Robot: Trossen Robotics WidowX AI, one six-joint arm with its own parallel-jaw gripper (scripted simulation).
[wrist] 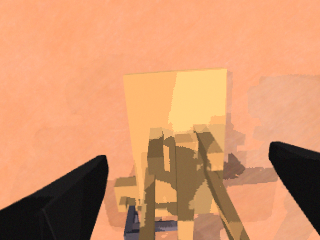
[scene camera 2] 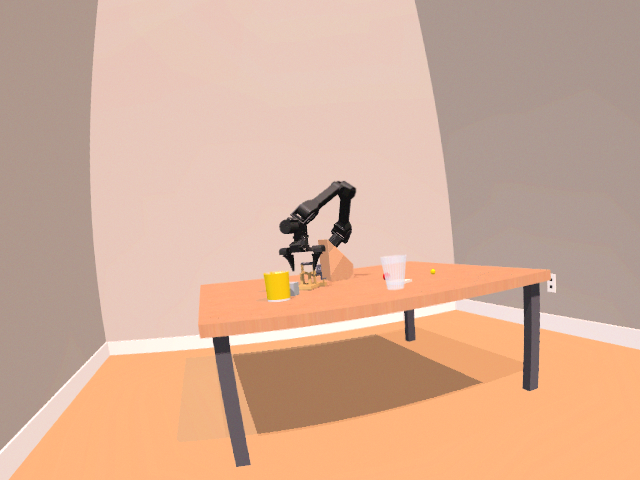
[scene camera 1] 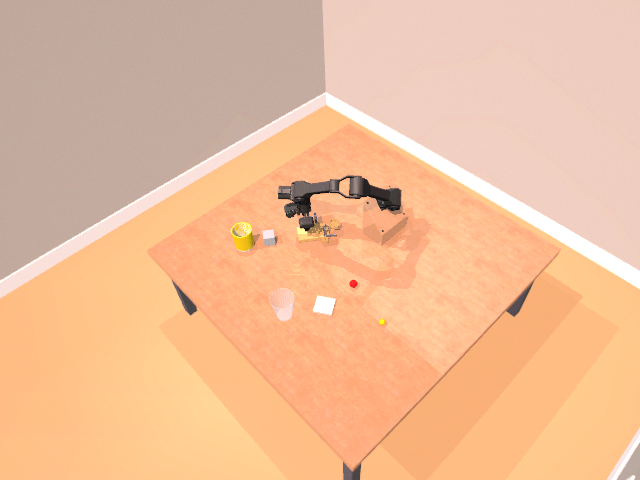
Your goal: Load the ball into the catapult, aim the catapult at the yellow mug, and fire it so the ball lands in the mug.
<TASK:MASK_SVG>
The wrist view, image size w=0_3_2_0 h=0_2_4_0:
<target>my gripper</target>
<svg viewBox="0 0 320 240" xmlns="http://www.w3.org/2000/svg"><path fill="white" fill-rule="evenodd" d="M106 156L99 155L63 175L63 177L52 181L51 184L0 209L0 240L91 240L105 196L110 171ZM271 141L268 158L281 179L282 184L287 188L289 194L292 195L320 237L320 152L281 141Z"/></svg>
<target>wooden catapult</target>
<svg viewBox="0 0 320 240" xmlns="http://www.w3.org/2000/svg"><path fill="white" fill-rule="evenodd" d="M226 68L192 68L125 73L123 75L136 176L116 177L114 186L118 211L128 211L123 234L124 240L155 240L155 232L178 231L177 240L193 240L194 214L219 213L229 240L251 240L223 185ZM177 215L177 221L155 221L155 217Z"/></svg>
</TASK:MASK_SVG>
